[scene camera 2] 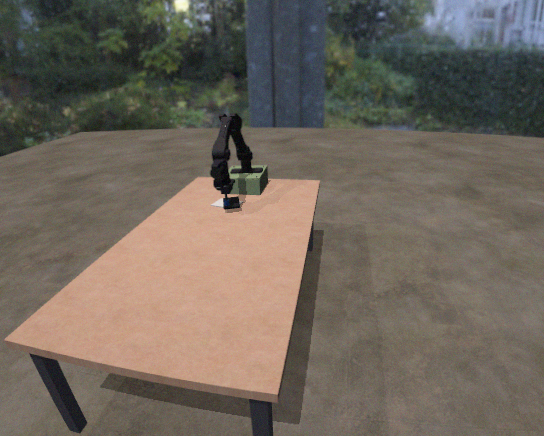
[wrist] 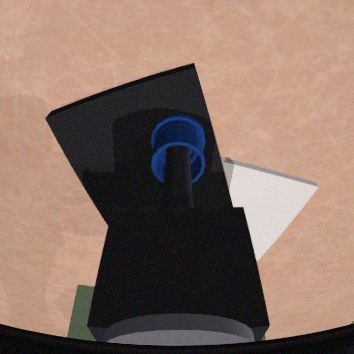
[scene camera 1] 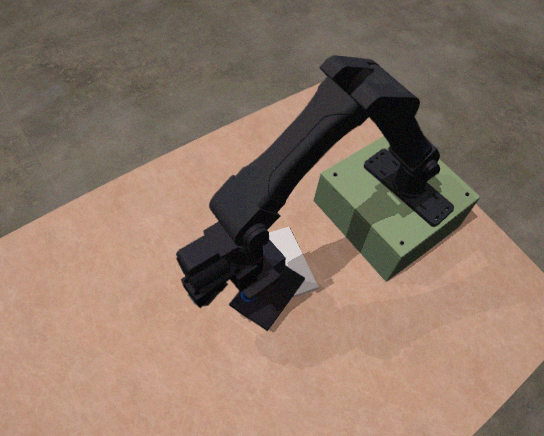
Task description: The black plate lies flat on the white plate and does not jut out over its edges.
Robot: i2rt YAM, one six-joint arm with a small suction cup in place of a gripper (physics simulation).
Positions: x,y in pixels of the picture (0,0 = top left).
my suction cup: holds a black plate (scene camera 1: pixel 264 310)
a white plate (scene camera 1: pixel 283 239): on the table
